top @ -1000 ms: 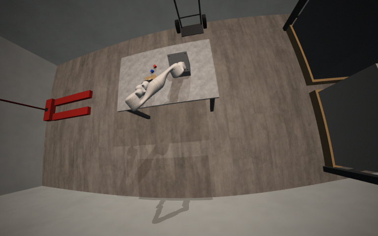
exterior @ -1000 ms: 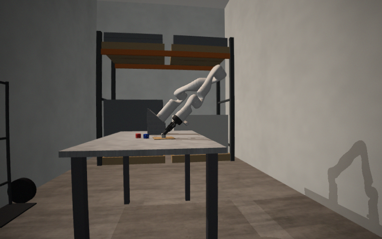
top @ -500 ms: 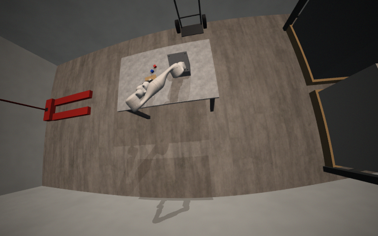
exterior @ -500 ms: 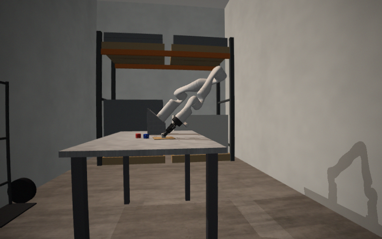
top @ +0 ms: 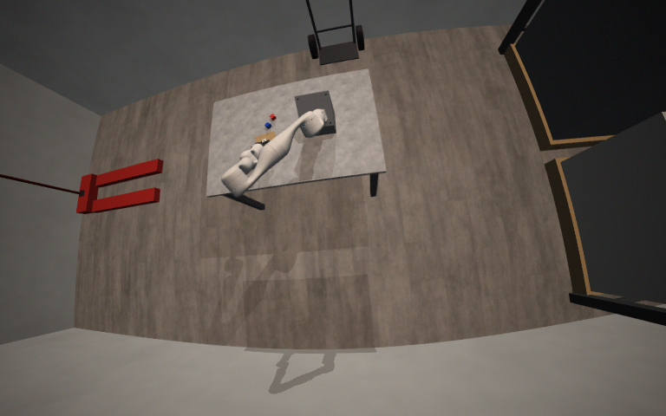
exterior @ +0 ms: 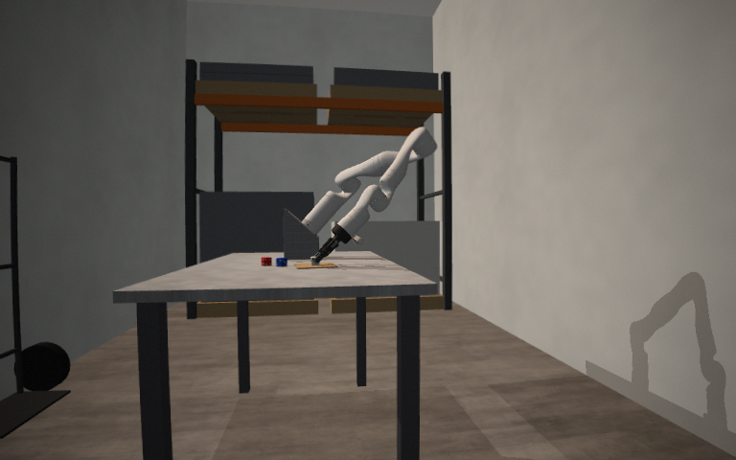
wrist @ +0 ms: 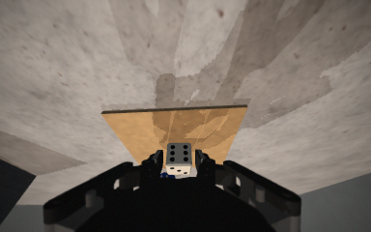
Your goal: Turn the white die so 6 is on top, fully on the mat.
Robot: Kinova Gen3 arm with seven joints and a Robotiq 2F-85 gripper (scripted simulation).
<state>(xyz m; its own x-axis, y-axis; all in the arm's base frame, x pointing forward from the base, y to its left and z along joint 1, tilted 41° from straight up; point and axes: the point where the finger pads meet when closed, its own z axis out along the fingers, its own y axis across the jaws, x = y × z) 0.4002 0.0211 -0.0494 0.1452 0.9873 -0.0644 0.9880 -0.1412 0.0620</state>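
My gripper is now 10 mm to the left of the white die and 10 mm above it. Round my hand: tan mat (20 mm below, 10 mm to the right); red die (180 mm to the right, 80 mm behind, 10 mm below); blue die (120 mm to the right, 40 mm behind, 10 mm below).
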